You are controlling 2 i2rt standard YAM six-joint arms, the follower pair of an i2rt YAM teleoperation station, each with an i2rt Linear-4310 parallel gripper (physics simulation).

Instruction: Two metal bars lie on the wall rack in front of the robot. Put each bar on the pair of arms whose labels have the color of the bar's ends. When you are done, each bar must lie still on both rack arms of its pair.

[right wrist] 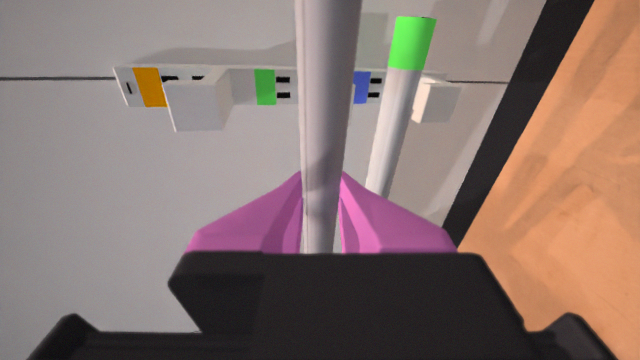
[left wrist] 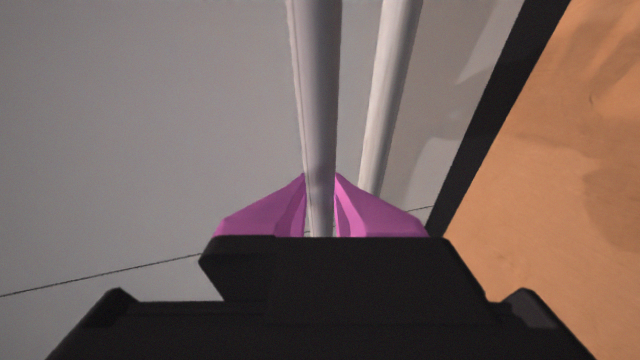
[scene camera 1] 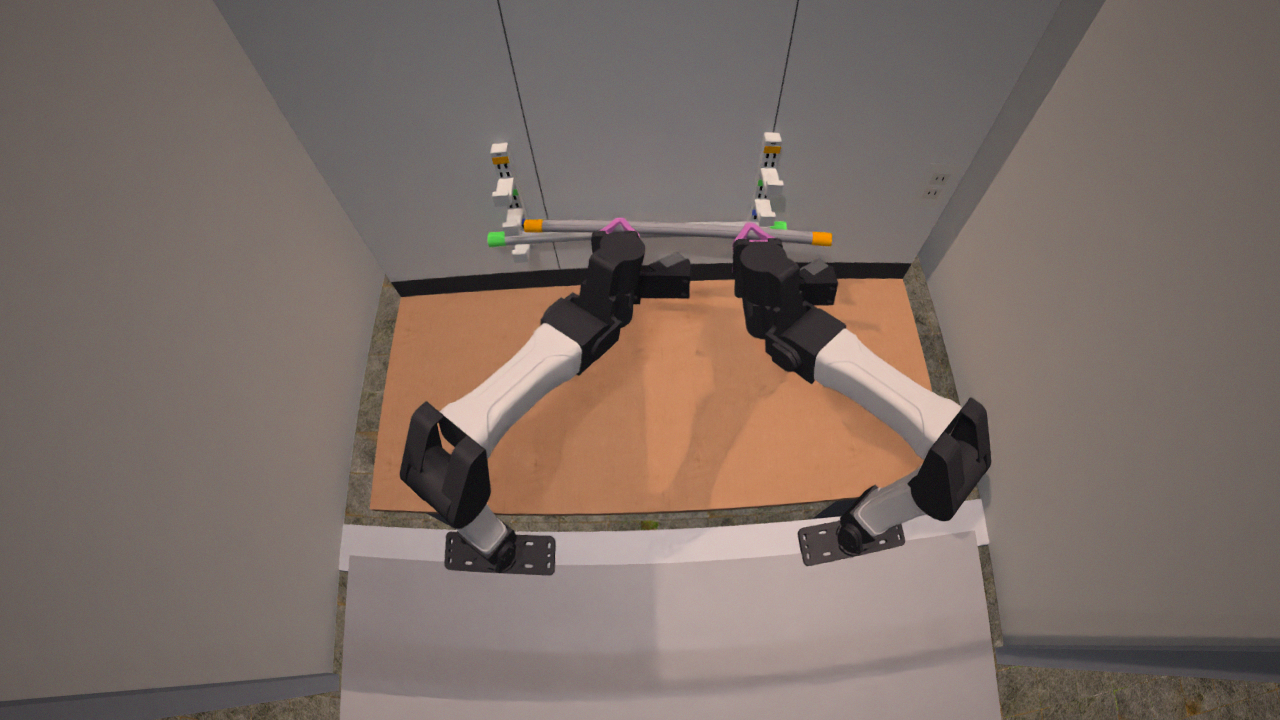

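Seen in the pictures: left gripper, fingertip midpoint: (left wrist: 320,180) (scene camera 1: 620,224); right gripper, fingertip midpoint: (right wrist: 320,180) (scene camera 1: 749,229); left arm's base at its link origin: (scene camera 1: 499,553); right arm's base at its link origin: (scene camera 1: 851,538).
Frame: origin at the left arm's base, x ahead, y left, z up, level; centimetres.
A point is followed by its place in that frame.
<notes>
The orange-ended bar (scene camera 1: 680,229) @(x 44.5, y -32.0, z 30.4 cm) (left wrist: 320,100) @(x 44.5, y -28.6, z 29.5 cm) (right wrist: 326,115) @(x 42.2, y -47.5, z 30.8 cm) is held in front of the rack, its right end a little lower in scene camera 1. My left gripper (scene camera 1: 619,225) @(x 47.1, y -22.8, z 28.8 cm) (left wrist: 320,180) @(x 47.1, y -22.8, z 28.8 cm) is shut on it left of its middle. My right gripper (scene camera 1: 751,231) @(x 44.8, y -42.8, z 30.1 cm) (right wrist: 320,180) @(x 44.8, y -42.8, z 30.1 cm) is shut on it toward its right end. The green-ended bar (scene camera 1: 554,238) @(x 49.5, y -11.2, z 22.7 cm) (left wrist: 390,95) @(x 49.7, y -27.8, z 22.6 cm) (right wrist: 395,120) @(x 50.1, y -44.2, z 22.7 cm) lies behind and partly hidden, near the low rack arms. The wall rack has a left upright (scene camera 1: 502,170) @(x 51.8, y -4.9, z 37.8 cm) and a right upright (scene camera 1: 769,157) @(x 52.6, y -45.9, z 38.3 cm) (right wrist: 241,90) @(x 52.6, y -45.9, z 34.3 cm), with orange labels at the top and green ones below.
White rack arms (scene camera 1: 503,190) @(x 49.2, y -5.1, z 36.0 cm) (scene camera 1: 770,182) @(x 47.9, y -45.4, z 37.6 cm) (right wrist: 197,105) @(x 47.4, y -46.4, z 36.2 cm) stick out from the uprights. A blue label (right wrist: 361,87) @(x 52.5, y -46.1, z 24.9 cm) shows beside the bars in the right wrist view. The grey wall (scene camera 1: 644,107) @(x 54.2, y -27.0, z 46.9 cm) stands behind the rack, with a black skirting (scene camera 1: 474,281) @(x 53.5, y 8.6, z 4.9 cm) above the brown mat (scene camera 1: 662,429) @(x 22.8, y -28.9, z 1.2 cm).
</notes>
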